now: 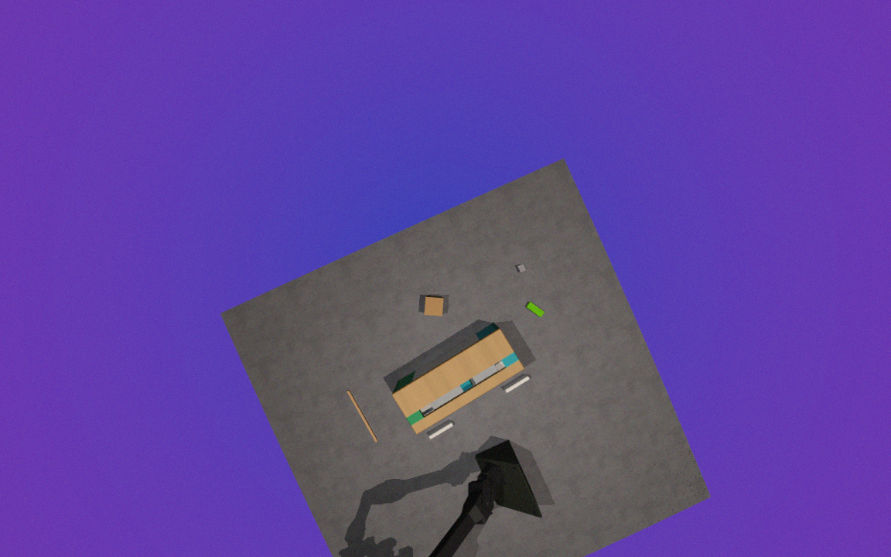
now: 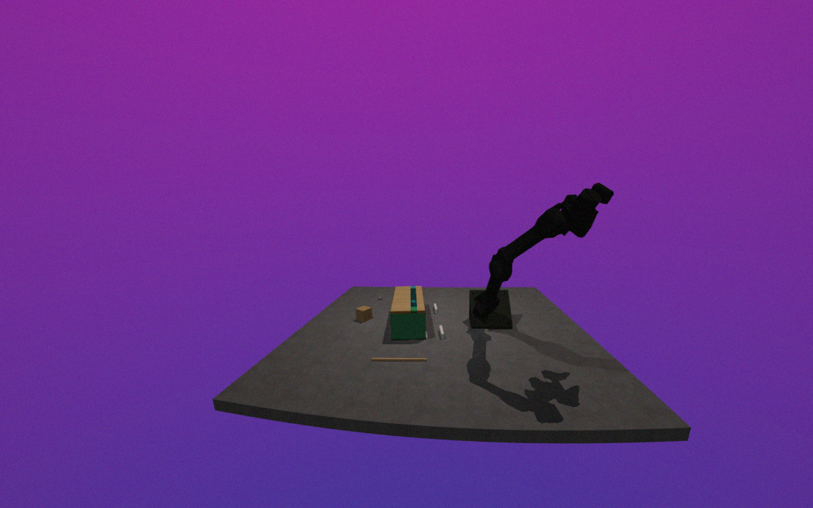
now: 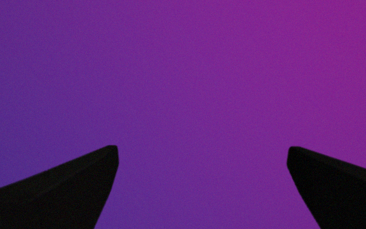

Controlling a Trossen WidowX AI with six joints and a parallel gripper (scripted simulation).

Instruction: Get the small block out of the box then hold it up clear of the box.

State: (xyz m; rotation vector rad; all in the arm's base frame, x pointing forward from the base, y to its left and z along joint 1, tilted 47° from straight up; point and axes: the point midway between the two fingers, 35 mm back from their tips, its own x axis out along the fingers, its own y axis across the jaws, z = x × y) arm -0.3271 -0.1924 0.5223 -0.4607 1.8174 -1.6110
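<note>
My gripper tip is now 700 mm short of the box, 230 mm to the left of it and 480 mm above it. The rest, counted from my gripper tip: tan cube: 970 mm ahead, 230 mm to the right, 510 mm below; teal block: 710 mm ahead, 240 mm to the right, 450 mm below; thin wooden stick: 700 mm ahead, 140 mm to the left, 540 mm below.
</note>
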